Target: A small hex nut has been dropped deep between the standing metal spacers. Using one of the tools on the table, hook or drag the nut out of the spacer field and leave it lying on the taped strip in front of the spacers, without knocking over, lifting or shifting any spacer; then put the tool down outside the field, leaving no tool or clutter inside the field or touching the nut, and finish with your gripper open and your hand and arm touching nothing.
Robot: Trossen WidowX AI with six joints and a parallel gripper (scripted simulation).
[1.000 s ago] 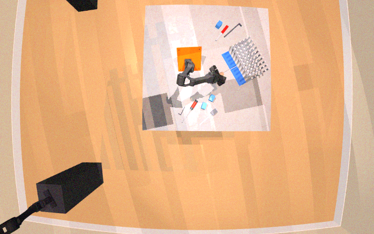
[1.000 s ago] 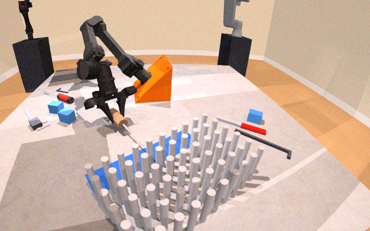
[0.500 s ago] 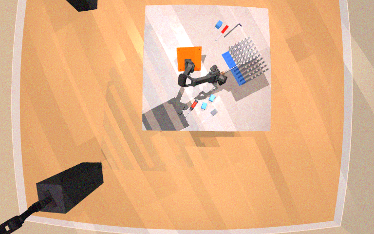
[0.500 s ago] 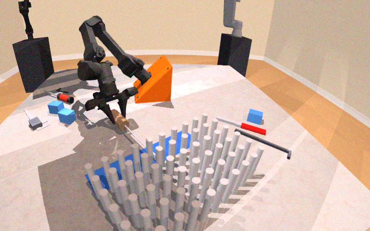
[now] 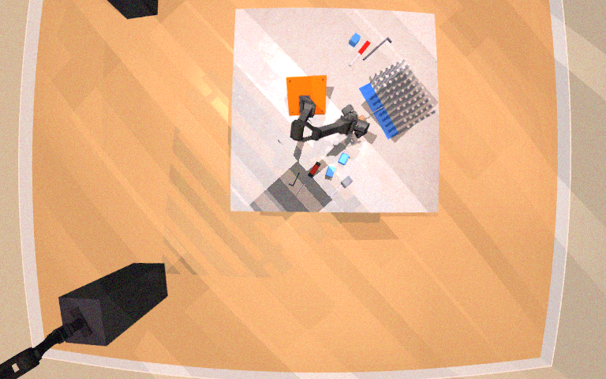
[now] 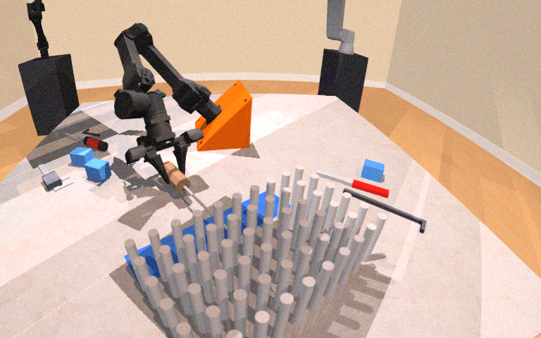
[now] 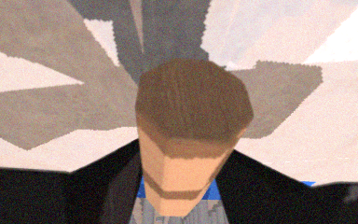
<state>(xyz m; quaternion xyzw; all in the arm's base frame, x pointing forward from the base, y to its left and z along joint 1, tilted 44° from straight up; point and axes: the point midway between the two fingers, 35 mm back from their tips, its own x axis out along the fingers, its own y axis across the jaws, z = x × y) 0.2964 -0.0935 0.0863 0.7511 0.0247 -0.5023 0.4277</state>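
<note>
The blue taped strip is 14 cm ahead of my gripper tip, 7 cm to the left of it and 3 cm below it. The rest, counted from my gripper tip: hex nut 30 cm ahead, 15 cm to the left, 3 cm below; wooden-handled pick 9 cm ahead, 5 cm to the left.
</note>
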